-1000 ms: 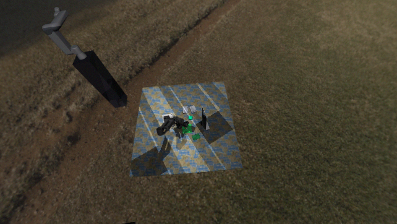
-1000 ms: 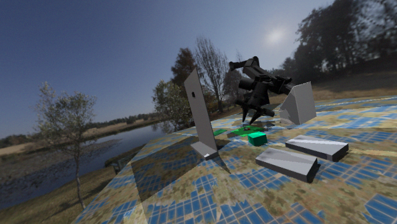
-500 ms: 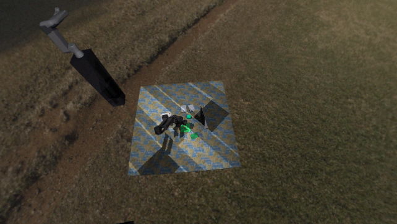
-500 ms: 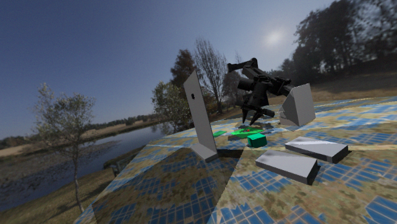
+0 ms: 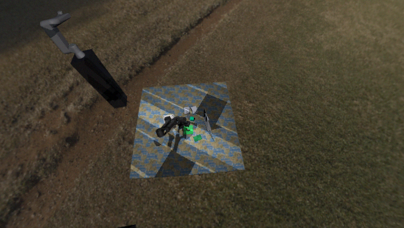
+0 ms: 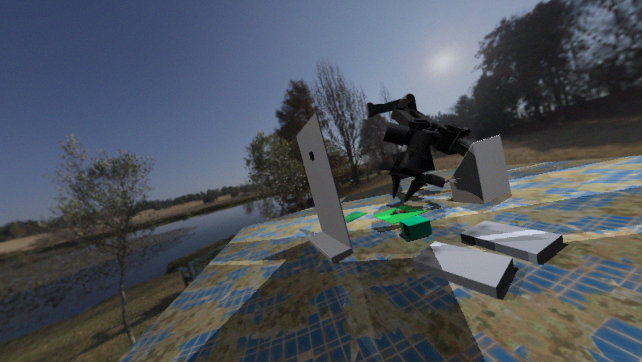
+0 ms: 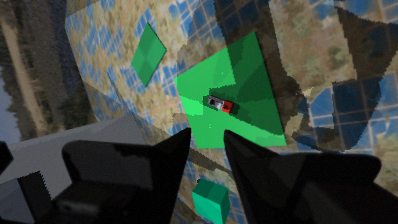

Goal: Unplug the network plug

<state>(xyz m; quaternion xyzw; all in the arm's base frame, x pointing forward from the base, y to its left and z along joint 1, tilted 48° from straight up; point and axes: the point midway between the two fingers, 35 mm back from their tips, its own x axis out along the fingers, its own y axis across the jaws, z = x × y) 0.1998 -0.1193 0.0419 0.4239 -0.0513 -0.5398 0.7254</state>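
Right now my gripper tip is 4 cm above the network plug and 2 cm to the left of it. The rest, counted from my gripper tip: grey upright panel: 24 cm ahead, 10 cm above, 1 cm to the right; marked green square: 5 cm below, 2 cm to the right.
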